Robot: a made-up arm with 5 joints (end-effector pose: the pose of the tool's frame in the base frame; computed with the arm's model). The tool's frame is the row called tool. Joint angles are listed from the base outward.
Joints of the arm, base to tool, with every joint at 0 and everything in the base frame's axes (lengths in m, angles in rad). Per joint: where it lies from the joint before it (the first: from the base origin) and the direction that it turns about. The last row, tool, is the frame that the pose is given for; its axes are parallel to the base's.
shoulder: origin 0.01 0 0.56 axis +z
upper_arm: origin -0.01 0 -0.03 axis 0 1 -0.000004
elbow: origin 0.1 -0.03 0.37 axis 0 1 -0.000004
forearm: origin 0.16 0 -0.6 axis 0 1 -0.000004
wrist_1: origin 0.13 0 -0.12 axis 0 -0.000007 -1
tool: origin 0 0.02 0.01
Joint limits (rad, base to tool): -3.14..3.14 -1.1..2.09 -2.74..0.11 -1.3..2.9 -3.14..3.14
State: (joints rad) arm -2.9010 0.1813 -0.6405 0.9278 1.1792
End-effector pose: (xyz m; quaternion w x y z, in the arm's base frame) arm -0.6239 -0.1325 0.2438 0.4399 -0.1761 -0.1513 0.8675
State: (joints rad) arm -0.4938 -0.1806 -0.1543 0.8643 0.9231
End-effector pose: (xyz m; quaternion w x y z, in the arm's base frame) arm 0.3895 -0.2246 0.2292 0.7329 -0.0557 0.2556 -0.6280
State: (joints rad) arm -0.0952 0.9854 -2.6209 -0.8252 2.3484
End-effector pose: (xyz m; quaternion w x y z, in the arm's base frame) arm 0.9009 -0.1293 1.0258 0.1142 0.8511 -0.4051 -0.3138
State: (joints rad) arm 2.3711 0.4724 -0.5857 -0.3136 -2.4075
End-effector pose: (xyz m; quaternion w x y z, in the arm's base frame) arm -0.4079 0.4681 0.1841 0.7136 0.0039 0.2118 -0.6678
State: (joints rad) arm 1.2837 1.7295 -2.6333 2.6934 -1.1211
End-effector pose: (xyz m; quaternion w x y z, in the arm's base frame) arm 0.2508 0.7404 0.0419 0.2253 -0.0634 0.7775 0.5837
